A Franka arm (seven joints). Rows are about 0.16 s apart.
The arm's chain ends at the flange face. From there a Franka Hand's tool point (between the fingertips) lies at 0.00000 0.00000 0.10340 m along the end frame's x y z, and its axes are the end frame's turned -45 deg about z.
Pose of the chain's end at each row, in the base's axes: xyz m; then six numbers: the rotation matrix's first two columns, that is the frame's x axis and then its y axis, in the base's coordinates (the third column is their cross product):
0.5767 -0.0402 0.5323 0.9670 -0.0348 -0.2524 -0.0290 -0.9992 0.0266
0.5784 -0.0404 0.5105 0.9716 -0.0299 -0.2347 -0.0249 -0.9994 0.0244
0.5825 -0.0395 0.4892 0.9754 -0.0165 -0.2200 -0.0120 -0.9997 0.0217
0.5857 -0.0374 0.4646 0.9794 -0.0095 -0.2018 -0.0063 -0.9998 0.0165
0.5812 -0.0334 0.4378 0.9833 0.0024 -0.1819 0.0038 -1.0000 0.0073
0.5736 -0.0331 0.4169 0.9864 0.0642 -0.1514 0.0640 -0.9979 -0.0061
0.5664 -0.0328 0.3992 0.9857 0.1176 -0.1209 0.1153 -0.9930 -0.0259
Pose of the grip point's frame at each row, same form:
0.5505 -0.0421 0.4323 0.7043 0.6819 -0.1973 0.6633 -0.7311 -0.1597
0.5541 -0.0422 0.4100 0.7046 0.6855 -0.1832 0.6694 -0.7278 -0.1487
0.5597 -0.0414 0.3884 0.6982 0.6952 -0.1709 0.6812 -0.7186 -0.1402
0.5648 -0.0389 0.3633 0.6970 0.7002 -0.1544 0.6881 -0.7137 -0.1310
0.5624 -0.0342 0.3361 0.6926 0.7088 -0.1338 0.6980 -0.7054 -0.1235
0.5579 -0.0335 0.3147 0.6522 0.7510 -0.1027 0.7427 -0.6602 -0.1114
0.5537 -0.0316 0.2966 0.6155 0.7853 -0.0672 0.7785 -0.6190 -0.1038

